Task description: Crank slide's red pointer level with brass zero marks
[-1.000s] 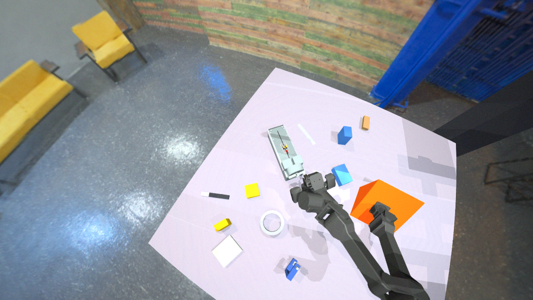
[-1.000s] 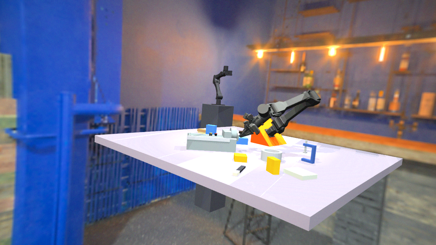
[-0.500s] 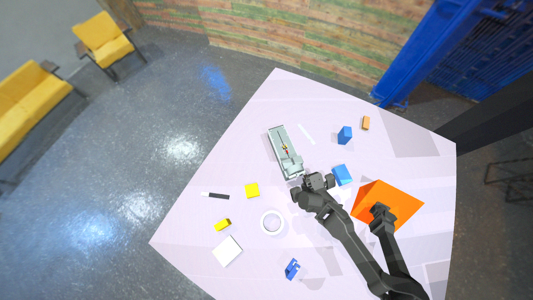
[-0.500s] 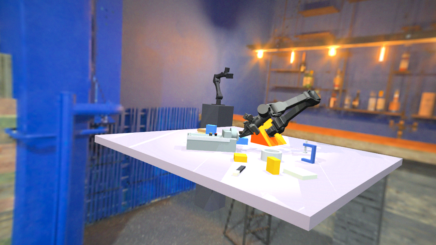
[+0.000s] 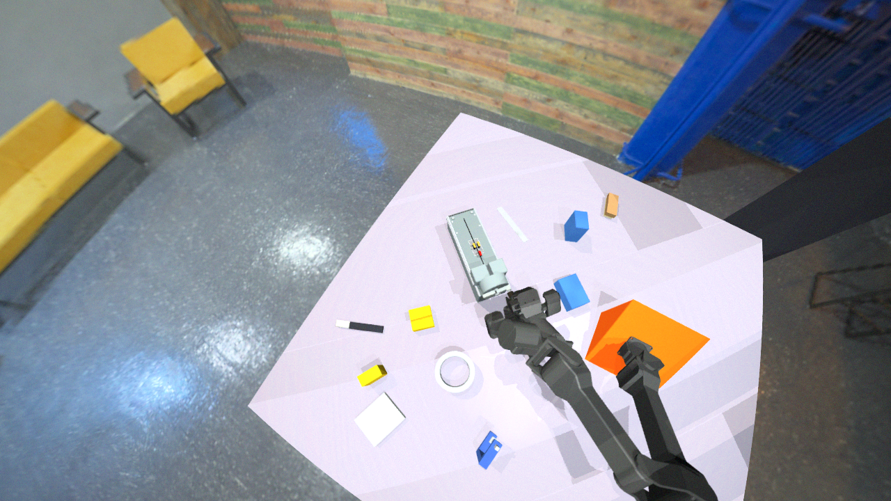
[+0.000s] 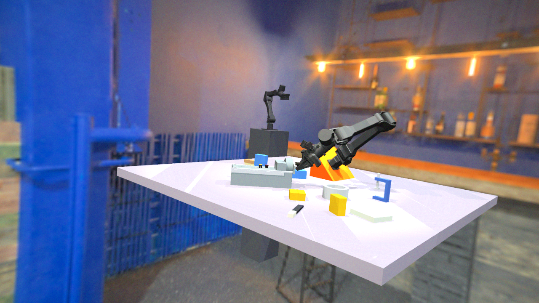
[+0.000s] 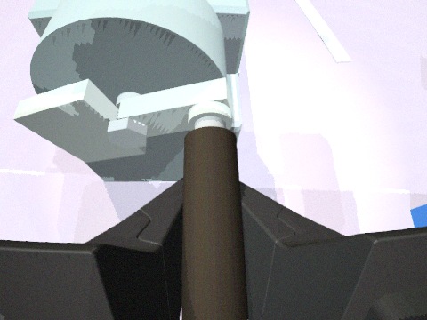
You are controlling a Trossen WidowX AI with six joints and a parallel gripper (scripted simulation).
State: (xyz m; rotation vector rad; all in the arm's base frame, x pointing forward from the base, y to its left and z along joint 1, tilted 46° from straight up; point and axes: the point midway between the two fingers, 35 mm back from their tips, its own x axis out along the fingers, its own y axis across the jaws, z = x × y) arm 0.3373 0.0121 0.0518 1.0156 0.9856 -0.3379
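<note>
Right now my gripper tip is 3 cm below the brown crank handle, 1 cm to the right of it and 1 cm past it. From my gripper tip the other things lie so: metal strip 25 cm to the right, 9 cm ahead, 7 cm below; then blue clamp 35 cm to the left, 12 cm behind, 2 cm below; then red pointer 12 cm ahead, 7 cm to the right, 1 cm above.
</note>
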